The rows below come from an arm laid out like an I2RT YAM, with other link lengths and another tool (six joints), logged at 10 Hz.
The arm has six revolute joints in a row. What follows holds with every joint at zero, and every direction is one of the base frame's.
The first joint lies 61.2 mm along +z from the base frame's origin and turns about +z.
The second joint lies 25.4 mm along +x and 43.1 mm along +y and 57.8 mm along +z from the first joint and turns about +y.
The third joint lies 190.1 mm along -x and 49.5 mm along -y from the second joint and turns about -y.
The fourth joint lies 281.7 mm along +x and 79.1 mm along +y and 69 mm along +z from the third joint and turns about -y.
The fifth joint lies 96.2 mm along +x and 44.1 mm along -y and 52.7 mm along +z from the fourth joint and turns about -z.
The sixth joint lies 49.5 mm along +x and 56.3 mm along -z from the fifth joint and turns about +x.
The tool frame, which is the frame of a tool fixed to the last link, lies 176 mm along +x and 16 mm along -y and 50 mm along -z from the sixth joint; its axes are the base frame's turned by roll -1.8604, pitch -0.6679 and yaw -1.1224 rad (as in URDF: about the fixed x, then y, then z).
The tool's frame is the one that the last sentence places.
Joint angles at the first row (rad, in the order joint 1, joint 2, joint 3, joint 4, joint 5, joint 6):
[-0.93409, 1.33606, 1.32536, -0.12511, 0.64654, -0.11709]
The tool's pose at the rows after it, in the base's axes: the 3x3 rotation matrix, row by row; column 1 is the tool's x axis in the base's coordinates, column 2 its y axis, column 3 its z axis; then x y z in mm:
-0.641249, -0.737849, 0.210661; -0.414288, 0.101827, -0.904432; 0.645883, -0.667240, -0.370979; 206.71, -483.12, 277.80
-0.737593, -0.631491, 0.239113; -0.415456, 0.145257, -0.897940; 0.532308, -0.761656, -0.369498; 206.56, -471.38, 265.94
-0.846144, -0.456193, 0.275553; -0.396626, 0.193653, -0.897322; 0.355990, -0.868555, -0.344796; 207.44, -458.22, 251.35
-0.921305, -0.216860, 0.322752; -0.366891, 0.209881, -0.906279; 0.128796, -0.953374, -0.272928; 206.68, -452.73, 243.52
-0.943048, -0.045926, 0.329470; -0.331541, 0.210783, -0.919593; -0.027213, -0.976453, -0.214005; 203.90, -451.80, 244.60
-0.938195, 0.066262, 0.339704; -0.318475, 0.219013, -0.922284; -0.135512, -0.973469, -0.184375; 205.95, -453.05, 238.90
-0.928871, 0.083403, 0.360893; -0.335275, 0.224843, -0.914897; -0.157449, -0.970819, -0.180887; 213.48, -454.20, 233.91
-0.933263, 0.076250, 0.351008; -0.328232, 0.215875, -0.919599; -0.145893, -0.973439, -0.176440; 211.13, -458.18, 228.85
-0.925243, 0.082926, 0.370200; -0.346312, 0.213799, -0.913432; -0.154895, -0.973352, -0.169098; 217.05, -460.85, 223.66
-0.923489, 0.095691, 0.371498; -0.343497, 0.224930, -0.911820; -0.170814, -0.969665, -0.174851; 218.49, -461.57, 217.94
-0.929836, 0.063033, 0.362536; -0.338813, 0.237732, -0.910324; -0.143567, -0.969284, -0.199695; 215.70, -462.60, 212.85
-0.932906, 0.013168, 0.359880; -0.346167, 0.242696, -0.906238; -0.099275, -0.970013, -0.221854; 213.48, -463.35, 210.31
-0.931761, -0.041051, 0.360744; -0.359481, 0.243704, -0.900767; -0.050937, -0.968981, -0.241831; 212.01, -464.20, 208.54
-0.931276, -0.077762, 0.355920; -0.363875, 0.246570, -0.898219; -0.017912, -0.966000, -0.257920; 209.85, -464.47, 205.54
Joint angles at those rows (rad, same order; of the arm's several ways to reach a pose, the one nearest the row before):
[-0.93337, 1.31207, 1.31820, -0.16903, 0.65132, -0.01436]
[-0.93305, 1.26971, 1.29574, -0.23696, 0.65347, 0.16032]
[-0.93848, 1.20677, 1.24494, -0.29518, 0.64570, 0.39599]
[-0.97628, 1.11761, 1.15712, -0.29829, 0.58910, 0.64428]
[-1.00355, 1.06944, 1.11520, -0.29747, 0.56412, 0.80734]
[-1.02311, 1.05084, 1.08269, -0.28947, 0.53280, 0.91842]
[-1.02240, 1.05838, 1.07168, -0.27245, 0.51001, 0.93661]
[-1.02621, 1.06139, 1.04762, -0.23695, 0.51812, 0.92428]
[-1.02845, 1.06768, 1.02718, -0.20257, 0.49581, 0.92674]
[-1.03017, 1.07584, 1.02354, -0.20278, 0.49093, 0.94527]
[-1.03081, 1.09240, 1.03637, -0.21679, 0.49887, 0.92117]
[-1.03065, 1.10346, 1.04578, -0.22241, 0.50171, 0.87490]
[-1.03042, 1.11258, 1.05230, -0.22237, 0.50039, 0.82200]
[-1.02986, 1.11762, 1.05230, -0.22263, 0.50467, 0.78799]

